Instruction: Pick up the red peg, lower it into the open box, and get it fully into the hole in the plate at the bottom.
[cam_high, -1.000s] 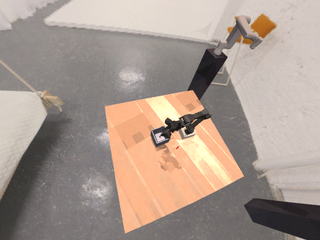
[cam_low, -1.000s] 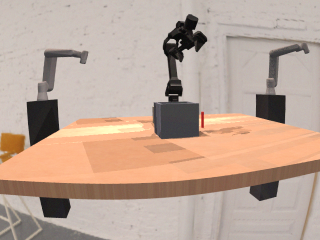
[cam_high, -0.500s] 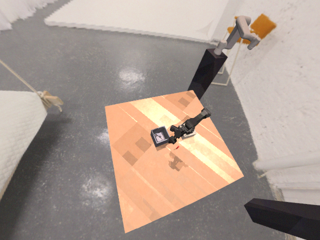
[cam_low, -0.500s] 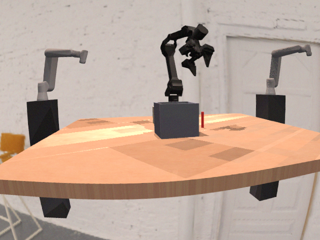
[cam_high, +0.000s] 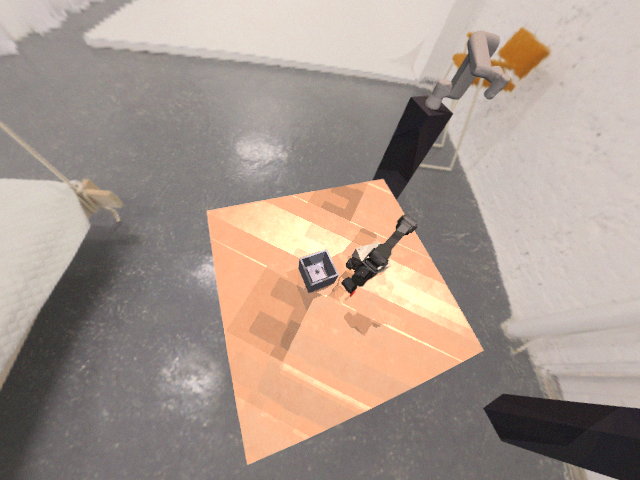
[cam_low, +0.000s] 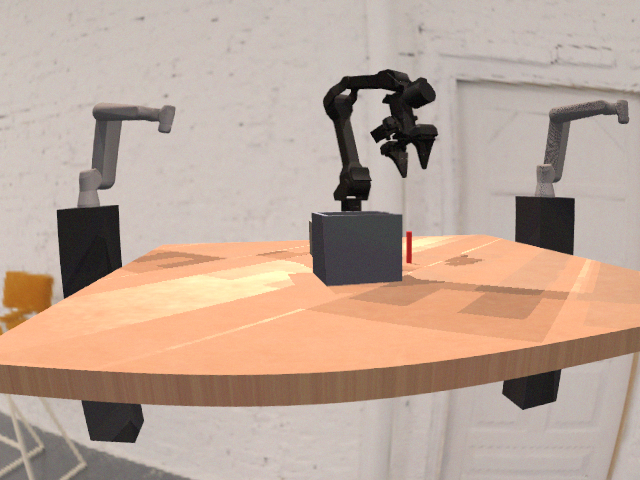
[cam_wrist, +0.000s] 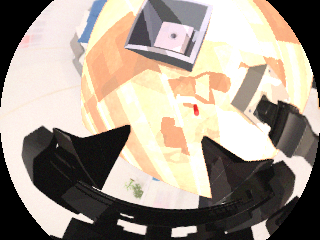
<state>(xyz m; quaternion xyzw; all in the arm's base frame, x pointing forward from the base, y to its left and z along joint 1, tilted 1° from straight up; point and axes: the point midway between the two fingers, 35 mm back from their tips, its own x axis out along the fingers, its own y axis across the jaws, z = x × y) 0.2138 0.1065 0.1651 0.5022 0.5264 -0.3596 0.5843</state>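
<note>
Right now my gripper tip is 5 cm past the red peg and 19 cm above it. Also, from my gripper tip: plate: 9 cm ahead, 17 cm to the right, 18 cm below.
</note>
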